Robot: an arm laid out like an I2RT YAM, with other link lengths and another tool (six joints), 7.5 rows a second.
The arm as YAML. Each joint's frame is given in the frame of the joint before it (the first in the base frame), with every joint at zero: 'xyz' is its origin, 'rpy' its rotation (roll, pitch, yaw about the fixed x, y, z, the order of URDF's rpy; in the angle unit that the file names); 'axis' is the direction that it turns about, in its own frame. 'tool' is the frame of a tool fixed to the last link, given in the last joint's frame.
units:
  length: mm
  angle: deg
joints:
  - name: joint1
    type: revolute
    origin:
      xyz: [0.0, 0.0, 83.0]
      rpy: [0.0, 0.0, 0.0]
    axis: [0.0, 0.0, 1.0]
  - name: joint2
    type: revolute
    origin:
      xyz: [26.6, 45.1, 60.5]
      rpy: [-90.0, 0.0, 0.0]
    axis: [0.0, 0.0, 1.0]
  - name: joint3
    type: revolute
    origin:
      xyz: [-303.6, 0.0, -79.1]
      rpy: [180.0, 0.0, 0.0]
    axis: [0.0, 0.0, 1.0]
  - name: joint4
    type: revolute
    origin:
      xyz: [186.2, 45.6, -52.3]
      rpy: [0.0, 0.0, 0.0]
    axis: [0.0, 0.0, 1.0]
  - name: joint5
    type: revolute
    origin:
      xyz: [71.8, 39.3, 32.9]
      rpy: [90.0, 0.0, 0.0]
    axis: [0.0, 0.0, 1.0]
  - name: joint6
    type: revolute
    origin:
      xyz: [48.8, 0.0, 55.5]
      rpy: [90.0, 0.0, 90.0]
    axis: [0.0, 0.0, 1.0]
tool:
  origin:
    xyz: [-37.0, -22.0, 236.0]
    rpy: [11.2, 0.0, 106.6]
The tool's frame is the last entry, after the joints.
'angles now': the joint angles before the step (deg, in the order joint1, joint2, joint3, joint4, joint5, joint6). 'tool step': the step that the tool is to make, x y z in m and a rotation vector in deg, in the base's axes. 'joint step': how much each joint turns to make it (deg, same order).
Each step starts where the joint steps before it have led.
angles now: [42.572, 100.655, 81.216, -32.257, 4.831, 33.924]
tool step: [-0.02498, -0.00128, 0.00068, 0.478, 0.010, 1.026]
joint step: [2.210, -3.937, -5.056, 1.340, 0.460, 1.152]
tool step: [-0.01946, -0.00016, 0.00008, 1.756, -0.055, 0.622]
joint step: [1.544, -3.610, -5.661, 3.211, -0.342, 1.472]
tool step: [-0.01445, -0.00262, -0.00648, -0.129, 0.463, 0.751]
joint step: [1.129, -1.779, -3.304, 1.075, 0.047, 0.452]
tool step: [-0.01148, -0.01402, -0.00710, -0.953, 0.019, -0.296]
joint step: [0.533, -2.650, -3.920, 0.528, 1.009, 0.254]
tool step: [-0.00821, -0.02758, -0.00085, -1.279, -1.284, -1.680]
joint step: [0.000, -4.741, -4.579, -0.278, 2.462, 0.193]
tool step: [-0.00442, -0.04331, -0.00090, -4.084, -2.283, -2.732]
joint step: [-0.172, -5.273, -3.314, -3.327, 5.072, -0.697]
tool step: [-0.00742, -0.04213, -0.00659, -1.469, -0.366, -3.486]
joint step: [-2.321, -5.517, -4.734, -1.645, 1.718, 0.182]
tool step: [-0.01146, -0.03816, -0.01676, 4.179, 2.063, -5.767]
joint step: [-6.588, -6.409, -8.255, 2.653, -4.086, 2.065]
